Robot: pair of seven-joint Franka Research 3 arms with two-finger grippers.
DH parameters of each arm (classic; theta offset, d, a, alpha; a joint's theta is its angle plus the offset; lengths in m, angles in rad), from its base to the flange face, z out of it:
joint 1: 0 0.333 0 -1.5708
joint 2: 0 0 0 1.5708
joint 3: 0 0.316 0.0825 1.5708
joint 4: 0 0 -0.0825 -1.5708
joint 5: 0 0.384 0 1.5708
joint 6: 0 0 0.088 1.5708
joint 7: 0 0.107 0 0
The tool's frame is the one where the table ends.
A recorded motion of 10 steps. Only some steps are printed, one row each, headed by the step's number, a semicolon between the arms.
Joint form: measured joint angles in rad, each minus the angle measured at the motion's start. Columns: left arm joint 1, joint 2, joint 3, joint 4, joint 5, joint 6, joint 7; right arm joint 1, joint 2, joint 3, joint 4, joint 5, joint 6, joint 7.
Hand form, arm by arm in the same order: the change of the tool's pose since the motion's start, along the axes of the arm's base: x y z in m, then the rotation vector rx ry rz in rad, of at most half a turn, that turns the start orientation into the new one. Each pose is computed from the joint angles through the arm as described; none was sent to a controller.
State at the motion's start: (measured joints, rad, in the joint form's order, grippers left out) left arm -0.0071 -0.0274 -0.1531 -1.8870 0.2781 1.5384 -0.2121; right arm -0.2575 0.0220 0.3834 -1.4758 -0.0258 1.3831 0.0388
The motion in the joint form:
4: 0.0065 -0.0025 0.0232 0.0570 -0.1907 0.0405 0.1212; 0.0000 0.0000 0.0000 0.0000 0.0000 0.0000 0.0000
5: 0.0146 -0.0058 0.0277 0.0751 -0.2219 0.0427 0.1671; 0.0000 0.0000 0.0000 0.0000 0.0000 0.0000 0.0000
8: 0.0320 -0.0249 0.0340 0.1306 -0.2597 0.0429 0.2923; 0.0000 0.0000 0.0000 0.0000 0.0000 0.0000 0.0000
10: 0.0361 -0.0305 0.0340 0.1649 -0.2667 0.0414 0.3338; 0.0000 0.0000 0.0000 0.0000 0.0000 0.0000 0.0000
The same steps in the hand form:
4: 0.0104 -0.0070 0.0254 -0.2271 -0.0444 -0.0440; 0.0000 0.0000 0.0000 0.0000 0.0000 0.0000
5: 0.0126 -0.0040 0.0353 -0.2693 -0.0574 -0.0704; 0.0000 0.0000 0.0000 0.0000 0.0000 0.0000
8: 0.0150 0.0038 0.0709 -0.3319 -0.1098 -0.1705; 0.0000 0.0000 0.0000 0.0000 0.0000 0.0000
10: 0.0162 0.0049 0.0898 -0.3450 -0.1409 -0.2120; 0.0000 0.0000 0.0000 0.0000 0.0000 0.0000

